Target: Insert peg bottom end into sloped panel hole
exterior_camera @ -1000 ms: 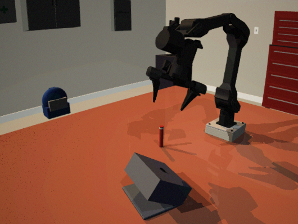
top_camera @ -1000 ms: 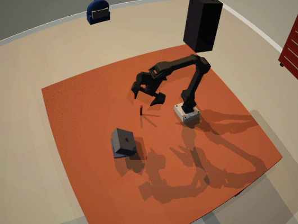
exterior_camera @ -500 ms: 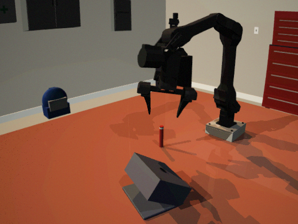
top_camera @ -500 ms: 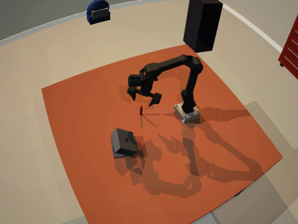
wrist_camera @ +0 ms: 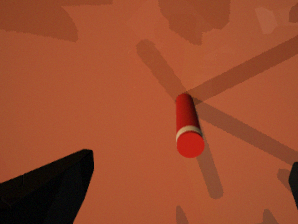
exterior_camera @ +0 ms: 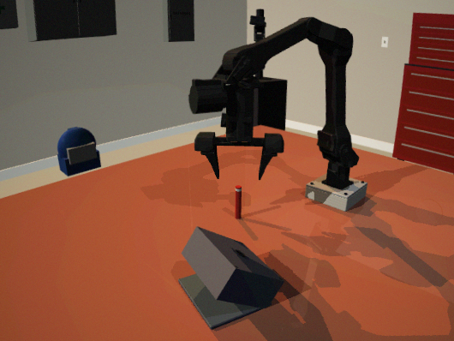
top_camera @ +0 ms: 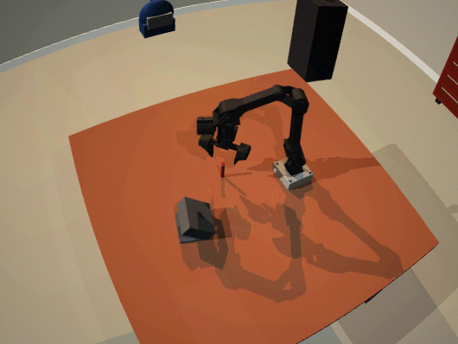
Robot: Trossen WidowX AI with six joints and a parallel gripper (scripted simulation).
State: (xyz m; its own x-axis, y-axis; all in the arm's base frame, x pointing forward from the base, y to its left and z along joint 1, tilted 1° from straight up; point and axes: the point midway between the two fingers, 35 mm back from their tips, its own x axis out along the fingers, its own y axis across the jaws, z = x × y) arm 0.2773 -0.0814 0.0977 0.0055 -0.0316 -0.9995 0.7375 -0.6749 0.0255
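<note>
Right now my gripper tip is 40 mm above the dark red round peg. Also, from my gripper tip: grey sloped panel (190 mm to the left, 180 mm ahead, 50 mm below).
</note>
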